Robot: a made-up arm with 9 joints. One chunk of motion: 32 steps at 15 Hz.
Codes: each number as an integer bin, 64 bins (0 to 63) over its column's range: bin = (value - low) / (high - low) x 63, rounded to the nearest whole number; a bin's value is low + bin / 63 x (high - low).
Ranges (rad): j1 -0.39..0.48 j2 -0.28..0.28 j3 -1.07..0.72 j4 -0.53..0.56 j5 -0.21..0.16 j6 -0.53..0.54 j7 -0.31..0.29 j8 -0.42..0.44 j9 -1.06..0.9
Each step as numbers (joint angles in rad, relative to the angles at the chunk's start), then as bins.
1 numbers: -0.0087 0.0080 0.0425 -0.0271 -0.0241 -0.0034 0.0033 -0.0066 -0.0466
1 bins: 28 32 39 29 32 31 33 30 33
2 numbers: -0.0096 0.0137 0.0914 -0.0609 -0.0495 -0.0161 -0.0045 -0.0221 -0.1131
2 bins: 28 33 41 27 27 30 32 29 30
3 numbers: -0.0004 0.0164 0.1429 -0.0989 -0.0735 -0.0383 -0.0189 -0.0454 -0.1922
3 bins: 28 33 43 25 23 29 31 27 28
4 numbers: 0.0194 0.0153 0.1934 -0.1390 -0.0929 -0.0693 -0.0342 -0.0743 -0.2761
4 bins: 30 33 44 23 20 27 29 25 25
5 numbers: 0.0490 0.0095 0.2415 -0.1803 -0.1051 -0.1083 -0.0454 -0.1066 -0.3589
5 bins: 32 33 46 20 18 25 28 23 23
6 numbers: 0.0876 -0.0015 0.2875 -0.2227 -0.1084 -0.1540 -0.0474 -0.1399 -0.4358
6 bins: 35 31 48 18 17 22 28 21 20
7 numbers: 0.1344 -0.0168 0.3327 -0.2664 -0.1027 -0.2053 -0.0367 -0.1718 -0.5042
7 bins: 38 30 49 15 18 19 29 18 18
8 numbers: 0.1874 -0.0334 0.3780 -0.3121 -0.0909 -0.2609 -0.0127 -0.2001 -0.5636
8 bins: 42 28 51 13 20 16 31 16 16
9 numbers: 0.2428 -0.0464 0.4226 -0.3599 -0.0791 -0.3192 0.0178 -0.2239 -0.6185
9 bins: 46 26 53 10 22 12 34 14 14
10 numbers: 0.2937 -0.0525 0.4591 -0.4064 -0.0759 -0.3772 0.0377 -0.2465 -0.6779
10 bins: 50 26 54 7 23 9 37 13 12
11 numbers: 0.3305 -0.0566 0.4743 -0.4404 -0.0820 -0.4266 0.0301 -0.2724 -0.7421
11 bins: 52 25 54 5 22 6 36 11 10
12 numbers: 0.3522 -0.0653 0.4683 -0.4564 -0.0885 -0.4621 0.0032 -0.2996 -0.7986
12 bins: 54 24 54 4 21 4 33 9 8
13 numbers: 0.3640 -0.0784 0.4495 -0.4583 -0.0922 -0.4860 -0.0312 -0.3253 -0.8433
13 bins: 55 23 53 4 20 3 29 7 7
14 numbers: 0.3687 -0.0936 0.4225 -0.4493 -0.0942 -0.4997 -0.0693 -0.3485 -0.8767
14 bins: 55 21 53 5 20 2 25 5 6
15 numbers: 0.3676 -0.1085 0.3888 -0.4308 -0.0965 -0.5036 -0.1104 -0.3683 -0.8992
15 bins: 55 19 51 6 19 2 21 4 5
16 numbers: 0.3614 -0.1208 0.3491 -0.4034 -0.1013 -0.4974 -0.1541 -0.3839 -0.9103
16 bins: 54 18 50 7 19 2 16 3 5
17 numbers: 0.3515 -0.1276 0.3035 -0.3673 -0.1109 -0.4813 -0.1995 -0.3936 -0.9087
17 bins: 54 17 48 9 17 3 12 2 5
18 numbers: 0.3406 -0.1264 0.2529 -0.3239 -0.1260 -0.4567 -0.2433 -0.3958 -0.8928
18 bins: 53 17 47 12 14 4 7 2 5
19 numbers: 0.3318 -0.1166 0.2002 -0.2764 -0.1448 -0.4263 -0.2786 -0.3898 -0.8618
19 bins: 52 18 45 15 11 6 3 2 6
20 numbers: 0.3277 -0.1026 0.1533 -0.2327 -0.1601 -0.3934 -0.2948 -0.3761 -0.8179
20 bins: 52 20 43 17 8 8 2 3 8
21 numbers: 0.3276 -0.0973 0.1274 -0.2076 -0.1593 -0.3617 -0.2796 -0.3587 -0.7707
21 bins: 52 21 42 19 9 10 3 4 9
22 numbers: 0.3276 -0.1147 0.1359 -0.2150 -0.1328 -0.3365 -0.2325 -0.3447 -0.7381
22 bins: 52 19 42 18 13 11 8 6 10
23 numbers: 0.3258 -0.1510 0.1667 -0.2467 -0.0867 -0.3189 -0.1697 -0.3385 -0.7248
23 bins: 52 15 44 16 21 12 15 6 11
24 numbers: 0.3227 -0.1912 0.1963 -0.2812 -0.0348 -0.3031 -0.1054 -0.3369 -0.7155
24 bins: 52 10 45 14 30 13 21 6 11
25 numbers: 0.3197 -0.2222 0.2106 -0.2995 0.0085 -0.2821 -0.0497 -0.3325 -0.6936
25 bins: 51 7 45 13 37 15 27 6 12
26 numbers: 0.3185 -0.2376 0.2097 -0.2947 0.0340 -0.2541 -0.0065 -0.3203 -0.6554
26 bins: 51 5 45 14 42 16 32 7 13
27 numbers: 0.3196 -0.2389 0.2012 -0.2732 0.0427 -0.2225 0.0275 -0.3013 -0.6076
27 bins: 51 5 45 15 43 18 35 9 15
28 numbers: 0.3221 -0.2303 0.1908 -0.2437 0.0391 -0.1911 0.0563 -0.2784 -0.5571
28 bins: 52 6 44 17 42 20 38 10 16
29 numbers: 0.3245 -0.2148 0.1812 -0.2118 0.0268 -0.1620 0.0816 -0.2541 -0.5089
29 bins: 52 7 44 18 40 22 41 12 18
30 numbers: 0.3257 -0.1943 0.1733 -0.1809 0.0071 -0.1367 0.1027 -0.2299 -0.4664
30 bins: 52 10 44 20 37 23 43 14 19
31 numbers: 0.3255 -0.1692 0.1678 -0.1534 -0.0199 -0.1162 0.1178 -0.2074 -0.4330
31 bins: 52 12 44 22 32 24 45 16 20
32 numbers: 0.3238 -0.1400 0.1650 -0.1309 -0.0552 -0.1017 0.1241 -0.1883 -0.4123
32 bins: 52 16 43 23 26 25 46 17 21
